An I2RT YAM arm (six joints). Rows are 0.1 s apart.
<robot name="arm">
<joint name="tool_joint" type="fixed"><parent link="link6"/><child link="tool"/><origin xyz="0 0 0" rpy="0 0 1.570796"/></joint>
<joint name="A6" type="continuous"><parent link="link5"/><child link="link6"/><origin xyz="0.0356 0 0.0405" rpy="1.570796 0 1.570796"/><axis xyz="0 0 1"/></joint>
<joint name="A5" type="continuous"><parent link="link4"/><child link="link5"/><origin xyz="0.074 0.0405 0.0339" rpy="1.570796 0 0"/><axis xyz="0 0 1"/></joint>
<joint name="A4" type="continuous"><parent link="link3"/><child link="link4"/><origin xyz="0.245 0.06 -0.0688" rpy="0 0 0"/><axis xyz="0 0 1"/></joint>
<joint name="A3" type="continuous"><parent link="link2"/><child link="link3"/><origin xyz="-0.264 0 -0.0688" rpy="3.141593 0 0"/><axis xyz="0 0 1"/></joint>
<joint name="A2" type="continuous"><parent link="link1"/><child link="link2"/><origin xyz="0.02 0.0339 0.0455" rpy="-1.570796 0 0"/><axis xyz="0 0 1"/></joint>
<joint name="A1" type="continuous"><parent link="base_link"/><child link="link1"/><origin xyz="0 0 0.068" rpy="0 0 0"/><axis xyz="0 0 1"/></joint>
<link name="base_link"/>
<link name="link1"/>
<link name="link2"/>
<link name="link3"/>
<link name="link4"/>
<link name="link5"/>
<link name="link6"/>
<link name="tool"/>
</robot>
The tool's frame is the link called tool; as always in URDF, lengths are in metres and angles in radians. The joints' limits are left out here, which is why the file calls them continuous.
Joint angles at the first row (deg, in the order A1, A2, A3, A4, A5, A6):
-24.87, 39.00, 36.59, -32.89, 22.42, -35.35
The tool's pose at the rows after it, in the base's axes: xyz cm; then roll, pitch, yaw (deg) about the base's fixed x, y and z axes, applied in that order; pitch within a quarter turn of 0, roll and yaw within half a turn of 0:
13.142 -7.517 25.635 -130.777 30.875 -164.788
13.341 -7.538 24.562 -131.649 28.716 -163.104
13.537 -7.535 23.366 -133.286 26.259 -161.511
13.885 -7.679 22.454 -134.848 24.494 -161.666
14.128 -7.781 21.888 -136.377 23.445 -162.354
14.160 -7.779 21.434 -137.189 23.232 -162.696
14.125 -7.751 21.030 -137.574 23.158 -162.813
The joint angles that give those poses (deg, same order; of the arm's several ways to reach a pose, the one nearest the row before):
-24.86, 39.45, 34.72, -32.27, 21.33, -36.38
-24.88, 40.06, 32.88, -31.20, 20.16, -38.49
-24.87, 41.05, 31.09, -30.53, 18.72, -40.55
-24.87, 42.93, 30.11, -29.76, 18.46, -41.06
-24.87, 44.49, 29.77, -29.67, 18.29, -40.77
-24.87, 44.91, 29.09, -29.32, 18.02, -40.45
-24.87, 44.96, 28.28, -28.80, 17.84, -40.32

